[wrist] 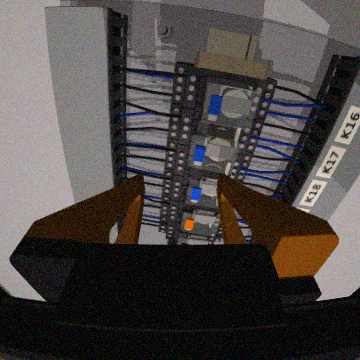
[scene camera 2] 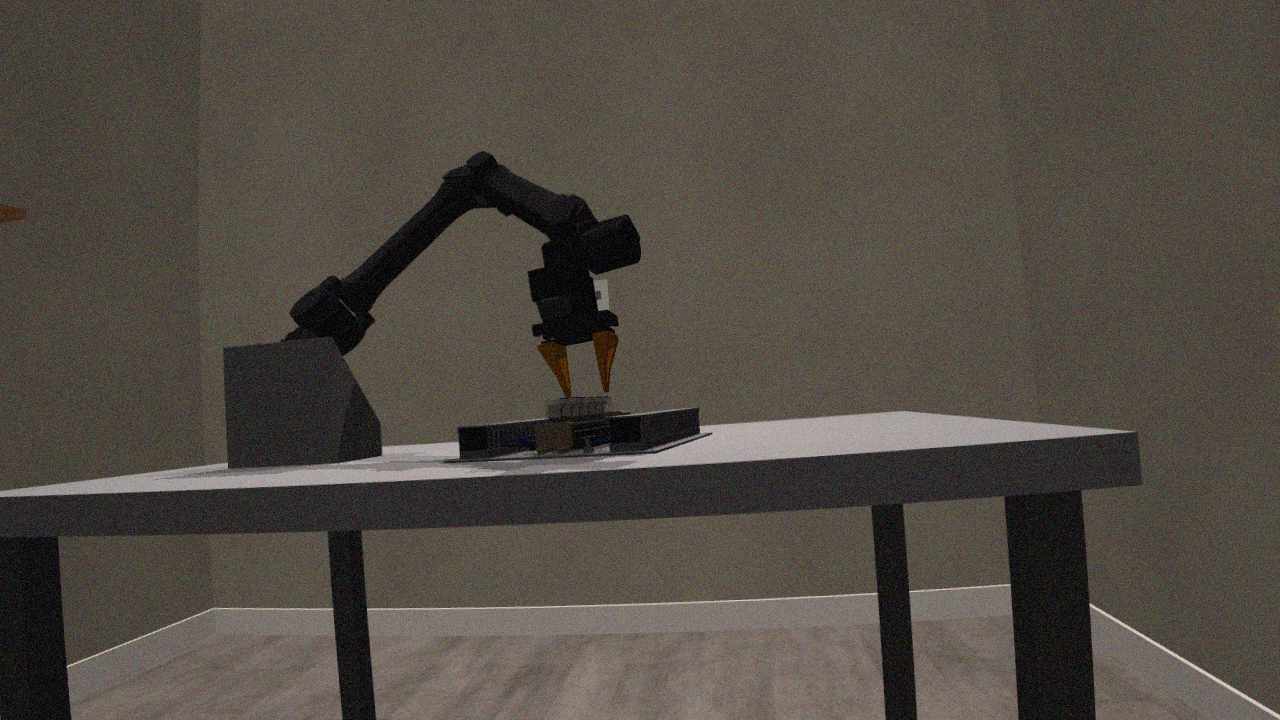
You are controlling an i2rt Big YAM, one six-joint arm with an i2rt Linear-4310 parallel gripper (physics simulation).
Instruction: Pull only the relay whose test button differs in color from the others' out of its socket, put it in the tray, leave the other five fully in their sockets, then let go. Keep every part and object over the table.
The pictures show: my gripper, a beige end block and a panel.
My gripper is seen too in the wrist view.
